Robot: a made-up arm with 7 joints. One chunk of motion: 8 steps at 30 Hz.
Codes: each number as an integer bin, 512 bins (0 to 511) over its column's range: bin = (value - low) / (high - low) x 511, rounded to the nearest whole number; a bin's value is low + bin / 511 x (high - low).
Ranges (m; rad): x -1..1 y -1..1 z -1..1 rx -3.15..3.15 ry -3.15..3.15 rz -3.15..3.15
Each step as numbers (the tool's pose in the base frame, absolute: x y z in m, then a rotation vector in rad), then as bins.
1 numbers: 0.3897 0.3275 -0.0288 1.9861 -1.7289 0.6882
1 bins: 355 339 248 417 115 311
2 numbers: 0.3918 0.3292 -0.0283 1.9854 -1.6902 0.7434
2 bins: 356 340 248 417 118 316
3 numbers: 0.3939 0.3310 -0.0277 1.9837 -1.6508 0.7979
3 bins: 356 340 248 416 122 320
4 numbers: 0.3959 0.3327 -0.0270 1.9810 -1.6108 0.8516
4 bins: 357 341 249 416 125 325
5 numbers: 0.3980 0.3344 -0.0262 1.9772 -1.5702 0.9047
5 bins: 357 341 249 416 128 329
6 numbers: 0.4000 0.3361 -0.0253 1.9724 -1.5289 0.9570
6 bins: 358 341 249 415 131 333
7 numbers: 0.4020 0.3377 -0.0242 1.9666 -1.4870 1.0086
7 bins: 358 342 249 415 135 337
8 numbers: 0.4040 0.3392 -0.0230 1.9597 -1.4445 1.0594
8 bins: 359 342 250 414 138 341
